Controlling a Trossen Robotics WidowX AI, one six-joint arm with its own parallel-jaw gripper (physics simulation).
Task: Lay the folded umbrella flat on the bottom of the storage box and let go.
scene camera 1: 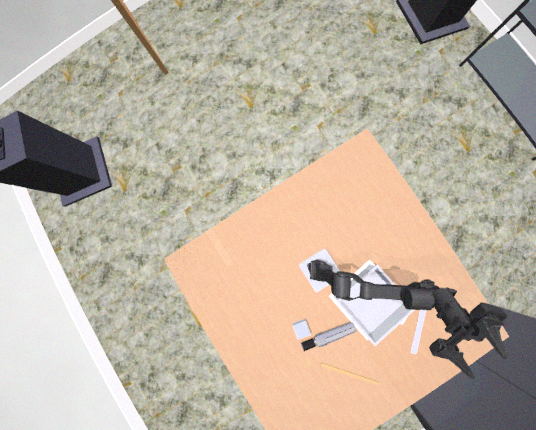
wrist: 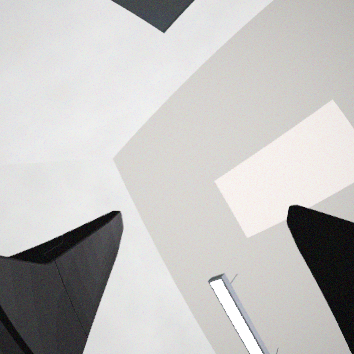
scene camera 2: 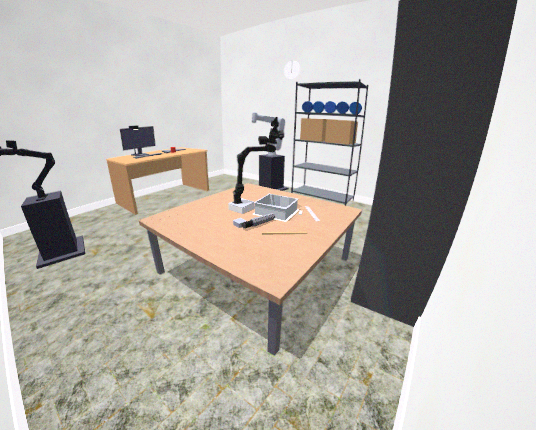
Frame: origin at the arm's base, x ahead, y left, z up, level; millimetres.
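Where they show: gripper, between the fingertips: (scene camera 1: 488,368) (wrist: 206,217) (scene camera 2: 276,119); arm's base, origin of its link: (scene camera 1: 314,267) (scene camera 2: 237,202).
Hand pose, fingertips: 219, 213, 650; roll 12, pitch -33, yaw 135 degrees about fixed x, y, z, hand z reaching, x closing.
Each offset is from my fingertips to the top centre of the thing, as dx, dy, dz. Level surfaces: height alone.
The folded umbrella @(+123, -268, -648) (scene camera 1: 335,334) (scene camera 2: 259,221), a grey ribbed bundle with a black end, lies flat on the table @(dz -707) (scene camera 1: 240,300) (scene camera 2: 210,235) outside the storage box. Its grey end is close to the box's wall. The storage box @(+36, -13, -610) (scene camera 1: 395,322) (scene camera 2: 270,211) is a pale grey open tray with low walls, and the arm crosses above it in the scene camera 1 view. My gripper (scene camera 1: 489,366) (wrist: 206,217) is open with nothing between its fingers. It is raised high, beyond the box from the umbrella, and points up at the walls and ceiling in the wrist view.
A pale blue block @(+45, -380, -671) (scene camera 1: 301,329) (scene camera 2: 239,223) lies by the umbrella's black end. A thin yellow stick @(+342, -235, -695) (scene camera 1: 350,373) (scene camera 2: 284,233) and a white strip @(+243, +185, -705) (scene camera 1: 418,332) (scene camera 2: 312,213) lie on the table. A tall dark cabinet (scene camera 1: 460,400) (scene camera 2: 440,125) stands near the table's edge.
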